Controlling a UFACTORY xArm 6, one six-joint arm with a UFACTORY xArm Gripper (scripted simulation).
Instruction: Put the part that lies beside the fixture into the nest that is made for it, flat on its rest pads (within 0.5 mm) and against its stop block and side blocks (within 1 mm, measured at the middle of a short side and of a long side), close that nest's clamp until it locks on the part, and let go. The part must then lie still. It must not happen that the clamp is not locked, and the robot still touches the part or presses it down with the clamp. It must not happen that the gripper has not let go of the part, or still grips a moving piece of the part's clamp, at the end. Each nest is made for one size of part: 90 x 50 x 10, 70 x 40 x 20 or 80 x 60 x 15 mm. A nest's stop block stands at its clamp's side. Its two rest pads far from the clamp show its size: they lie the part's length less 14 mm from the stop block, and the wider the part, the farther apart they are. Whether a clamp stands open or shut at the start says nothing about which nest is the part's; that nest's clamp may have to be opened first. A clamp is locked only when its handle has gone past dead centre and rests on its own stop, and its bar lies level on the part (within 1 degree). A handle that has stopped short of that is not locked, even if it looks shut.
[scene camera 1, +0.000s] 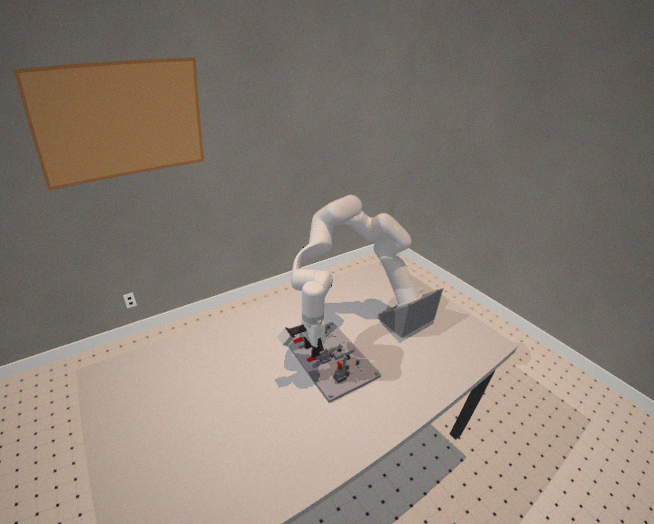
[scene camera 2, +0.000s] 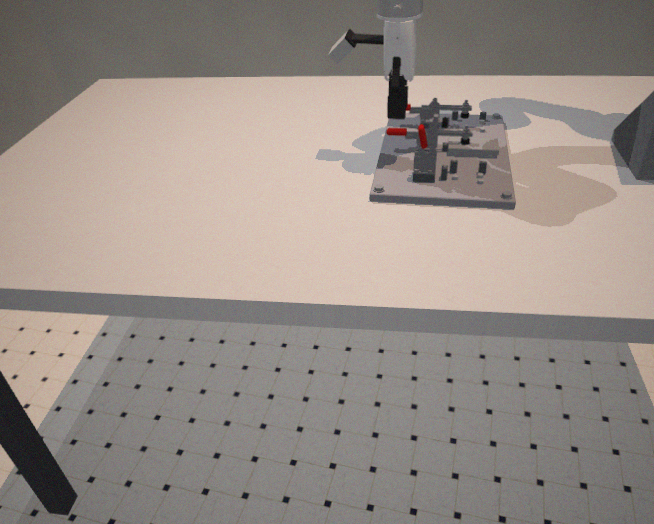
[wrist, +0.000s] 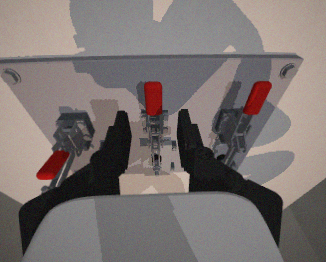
Note:
In view: my gripper (scene camera 2: 397, 112), a grey fixture plate (wrist: 204, 84) and a clamp handle (wrist: 49, 170).
My gripper also shows in scene camera 1 (scene camera 1: 312, 352) and in the wrist view (wrist: 153, 122).

